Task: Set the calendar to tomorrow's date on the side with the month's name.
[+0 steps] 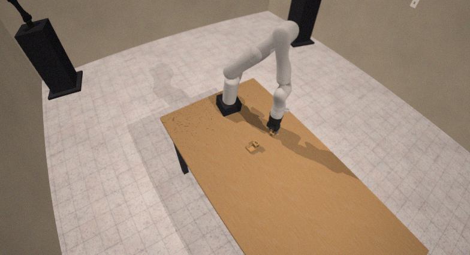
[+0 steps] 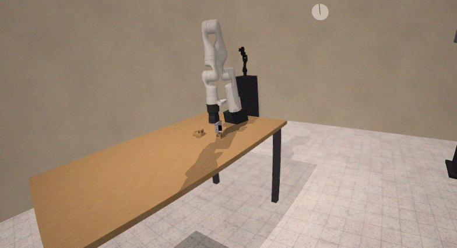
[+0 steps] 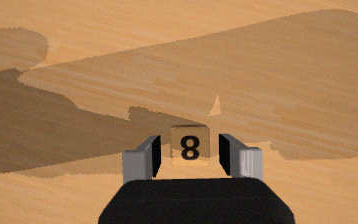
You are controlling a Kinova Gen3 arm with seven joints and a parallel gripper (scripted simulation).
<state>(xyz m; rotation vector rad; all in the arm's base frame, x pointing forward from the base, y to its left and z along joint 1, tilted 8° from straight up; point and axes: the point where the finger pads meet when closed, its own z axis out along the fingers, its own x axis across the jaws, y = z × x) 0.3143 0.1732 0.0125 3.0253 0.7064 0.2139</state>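
Right now the wooden date cube is 4 cm below my hand. The rest, counted from my hand: wooden tray 4 cm ahead, 16 cm to the right, 5 cm below.
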